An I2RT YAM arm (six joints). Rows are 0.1 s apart.
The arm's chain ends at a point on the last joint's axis. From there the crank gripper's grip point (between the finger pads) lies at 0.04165 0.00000 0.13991 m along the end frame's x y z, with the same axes.
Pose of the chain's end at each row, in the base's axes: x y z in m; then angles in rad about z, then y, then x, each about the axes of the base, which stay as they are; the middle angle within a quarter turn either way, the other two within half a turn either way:
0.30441, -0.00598, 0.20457, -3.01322, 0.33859, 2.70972
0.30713, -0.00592, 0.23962, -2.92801, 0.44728, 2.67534
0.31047, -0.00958, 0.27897, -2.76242, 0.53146, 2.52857
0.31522, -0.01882, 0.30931, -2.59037, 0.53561, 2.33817
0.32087, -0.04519, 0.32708, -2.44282, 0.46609, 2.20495
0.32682, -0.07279, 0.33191, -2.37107, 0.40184, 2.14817
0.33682, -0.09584, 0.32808, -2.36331, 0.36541, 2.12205
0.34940, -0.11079, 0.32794, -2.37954, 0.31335, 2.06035
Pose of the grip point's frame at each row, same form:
0.31192, -0.06212, 0.07003, -3.01322, 0.33859, 2.70972
0.33094, -0.06266, 0.10724, -2.92801, 0.44728, 2.67534
0.34802, -0.07765, 0.15541, -2.76242, 0.53146, 2.52857
0.35611, -0.10331, 0.19751, -2.59037, 0.53561, 2.33817
0.35526, -0.14155, 0.22295, -2.44282, 0.46609, 2.20495
0.35404, -0.17464, 0.23094, -2.37107, 0.40184, 2.14817
0.35911, -0.20087, 0.22918, -2.36331, 0.36541, 2.12205
0.36386, -0.22293, 0.23561, -2.37954, 0.31335, 2.06035

